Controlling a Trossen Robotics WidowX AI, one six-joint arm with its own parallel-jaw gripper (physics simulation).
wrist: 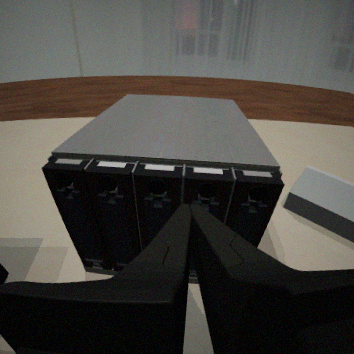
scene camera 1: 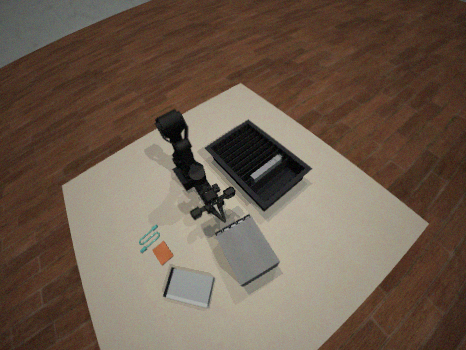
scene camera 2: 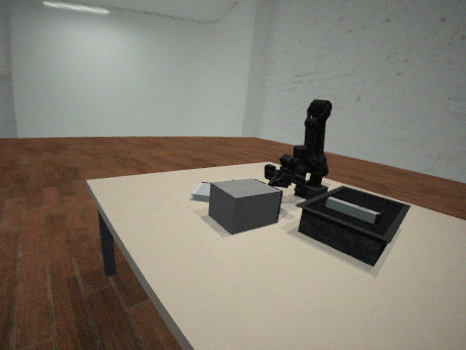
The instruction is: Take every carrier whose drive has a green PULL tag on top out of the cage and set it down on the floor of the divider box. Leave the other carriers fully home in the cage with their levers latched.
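Places are measured from the arm's base along level axes (x ahead, y down, z left), in millimetres.
Pixels of known places: gripper, fingertip midpoint: [wrist: 188, 211] [scene camera 1: 225, 222] [scene camera 2: 268, 184]; arm's base at its link origin: [scene camera 2: 314, 185].
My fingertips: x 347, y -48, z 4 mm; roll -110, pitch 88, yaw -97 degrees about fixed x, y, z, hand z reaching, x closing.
Observation:
For each thing: its top centre in the pictures, then the offset to it from my fingertips. "*": a spot on its surface instead.
- grey cage at its top centre: [wrist: 172, 116] [scene camera 2: 247, 186] [scene camera 1: 245, 246] dx +118, dy -10, dz +7 mm
- black divider box at its top centre: [scene camera 2: 359, 205] [scene camera 1: 255, 157] dx -180, dy +17, dz +271 mm
- light grey slab at its top centre: [scene camera 2: 354, 205] [scene camera 1: 267, 165] dx -100, dy -3, dz +278 mm
- orange square at a spot on its surface: [scene camera 1: 163, 252] * dx -79, dy +104, dz -277 mm
- teal cable at its top centre: [scene camera 1: 148, 238] dx -171, dy +100, dz -308 mm
The grey cage [scene camera 1: 247, 250] [scene camera 2: 245, 205] [wrist: 165, 125] stands on the table. In the wrist view, several dark carrier fronts [wrist: 160, 200] stand side by side in it, with pale strips along their top edges; their levers look flat against the fronts. The drive tops are hidden under the cage roof, and no green tag shows. My gripper [scene camera 1: 224, 221] [wrist: 188, 211] is shut and empty, its tips in front of the second carrier from the right, near its upper part. The black divider box [scene camera 1: 235, 178] [scene camera 2: 340, 240] holds a light grey slab [scene camera 1: 266, 168] [scene camera 2: 352, 209] beside its slots.
A flat pale grey slab with a dark edge [scene camera 1: 190, 287] [scene camera 2: 201, 191] [wrist: 325, 195] lies on the table, to the right of the cage in the wrist view. An orange square [scene camera 1: 163, 252] and a teal cable [scene camera 1: 150, 239] lie near it. The box stands beside the arm.

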